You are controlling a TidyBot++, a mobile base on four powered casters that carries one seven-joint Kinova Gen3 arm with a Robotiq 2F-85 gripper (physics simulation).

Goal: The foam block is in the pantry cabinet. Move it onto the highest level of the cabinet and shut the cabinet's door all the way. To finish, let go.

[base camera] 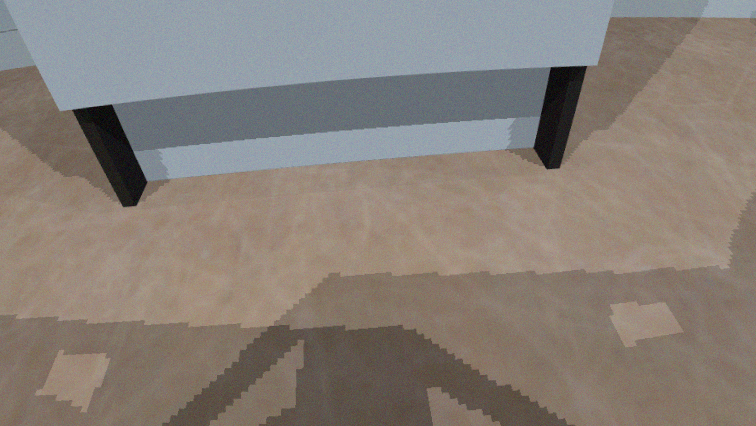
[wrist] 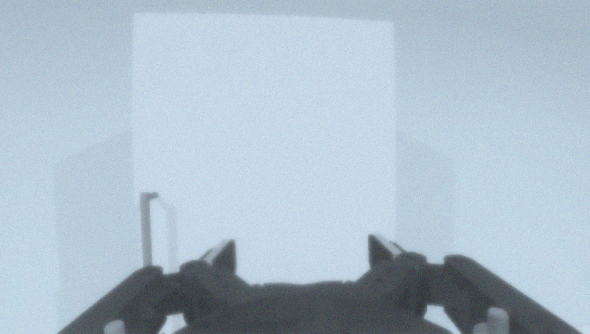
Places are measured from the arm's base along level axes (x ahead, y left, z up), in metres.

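Where they show: gripper, fingertip midpoint: (wrist: 301,251).
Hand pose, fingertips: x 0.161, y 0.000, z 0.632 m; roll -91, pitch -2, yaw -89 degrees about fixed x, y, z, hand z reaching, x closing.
Each offset is from my fingertips to the top centre of the thing. "spot": to the spot under its first point. Level surfaces: height alone.
The pale pantry cabinet (base camera: 328,42) (wrist: 265,125) stands in front of me with its door shut. In the wrist view its flat front fills the middle, and a grey vertical bar handle @(spot: 0.289 m left, 0.270 m ahead, 0.067 m down) (wrist: 146,230) sits near its left edge. In the base camera view its lower part stands on black legs. My gripper (wrist: 301,251) is open, with no object between the fingers. It faces the door, with the handle to the left of the fingers; the left finger linkage hides the handle's lower end. The foam block and the shelf levels do not show; the cabinet front hides the inside.
A black front leg @(spot: 0.331 m left, 0.339 m ahead, 0.956 m down) (base camera: 113,158) stands at the cabinet's left and another black leg @(spot: 0.191 m right, 0.399 m ahead, 0.951 m down) (base camera: 559,116) at its right. A pale wall (wrist: 510,125) is behind the cabinet. The brown floor @(1.029 m down) (base camera: 370,227) stretches before it, with dark shadows across the near part.
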